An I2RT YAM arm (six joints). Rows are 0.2 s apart.
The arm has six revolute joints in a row. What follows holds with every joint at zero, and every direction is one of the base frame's. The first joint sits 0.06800 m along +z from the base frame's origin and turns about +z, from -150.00 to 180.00 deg. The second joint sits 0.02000 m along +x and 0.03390 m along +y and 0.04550 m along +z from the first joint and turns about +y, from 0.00 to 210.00 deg. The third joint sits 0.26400 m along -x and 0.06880 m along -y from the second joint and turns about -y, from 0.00 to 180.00 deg. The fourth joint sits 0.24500 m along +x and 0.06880 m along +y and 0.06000 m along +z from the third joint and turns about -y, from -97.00 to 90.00 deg. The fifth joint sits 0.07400 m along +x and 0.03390 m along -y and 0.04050 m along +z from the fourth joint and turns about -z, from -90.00 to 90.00 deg. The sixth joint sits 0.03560 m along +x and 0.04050 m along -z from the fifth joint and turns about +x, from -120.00 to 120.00 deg. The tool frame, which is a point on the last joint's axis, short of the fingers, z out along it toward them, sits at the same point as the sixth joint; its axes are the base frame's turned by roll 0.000, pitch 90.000 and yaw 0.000 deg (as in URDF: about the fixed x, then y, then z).
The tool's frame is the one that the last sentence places.
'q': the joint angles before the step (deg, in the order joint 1, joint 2, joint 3, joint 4, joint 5, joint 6). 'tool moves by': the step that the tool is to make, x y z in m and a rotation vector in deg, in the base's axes. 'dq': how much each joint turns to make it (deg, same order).
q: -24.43, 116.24, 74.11, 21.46, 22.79, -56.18
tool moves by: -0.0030, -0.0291, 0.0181, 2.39, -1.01, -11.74
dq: -2.90, 0.80, 6.87, -9.05, 7.22, 6.40
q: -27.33, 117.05, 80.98, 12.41, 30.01, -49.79
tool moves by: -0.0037, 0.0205, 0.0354, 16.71, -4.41, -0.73
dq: 1.63, -4.30, 6.78, -22.72, -6.34, 17.81
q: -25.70, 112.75, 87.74, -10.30, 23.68, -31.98
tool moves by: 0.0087, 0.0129, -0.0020, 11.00, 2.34, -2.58
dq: 1.74, 2.77, 7.09, -15.06, -2.60, 10.42
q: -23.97, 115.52, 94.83, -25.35, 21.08, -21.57
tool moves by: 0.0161, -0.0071, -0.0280, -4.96, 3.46, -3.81
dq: 0.50, 5.50, 1.71, 3.05, 7.27, -1.07
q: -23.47, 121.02, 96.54, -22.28, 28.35, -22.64
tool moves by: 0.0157, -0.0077, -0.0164, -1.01, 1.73, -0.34
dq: -0.01, 5.03, 4.33, -0.01, 1.41, -0.98
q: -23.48, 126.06, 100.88, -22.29, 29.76, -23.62
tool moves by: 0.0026, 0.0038, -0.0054, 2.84, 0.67, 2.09
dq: 0.34, 0.77, 0.69, -1.79, -2.91, 0.28
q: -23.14, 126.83, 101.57, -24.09, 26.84, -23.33
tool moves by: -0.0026, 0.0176, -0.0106, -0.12, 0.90, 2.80
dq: 1.77, -1.58, -4.96, 3.14, -0.33, -1.20
